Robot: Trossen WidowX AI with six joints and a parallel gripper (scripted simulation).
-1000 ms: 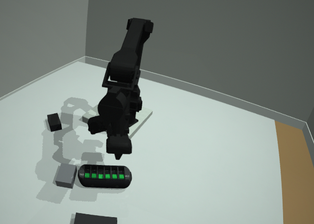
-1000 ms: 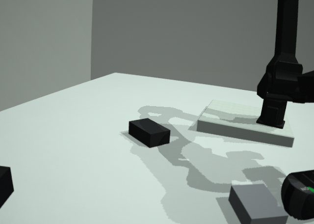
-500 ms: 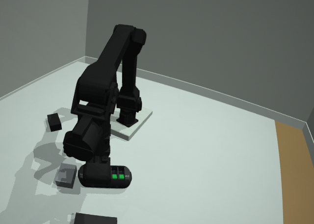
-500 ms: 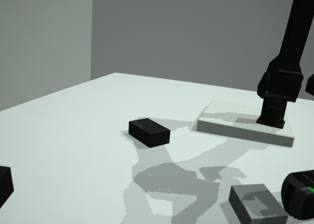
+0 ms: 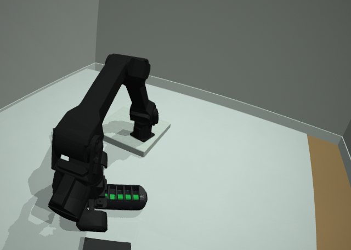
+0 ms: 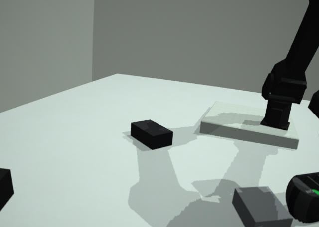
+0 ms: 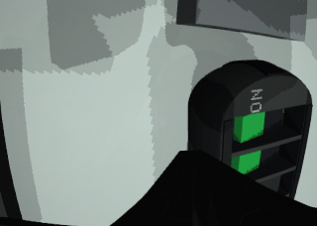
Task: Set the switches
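Now: gripper tip 9 cm to the left of the grey block and 4 cm above it.
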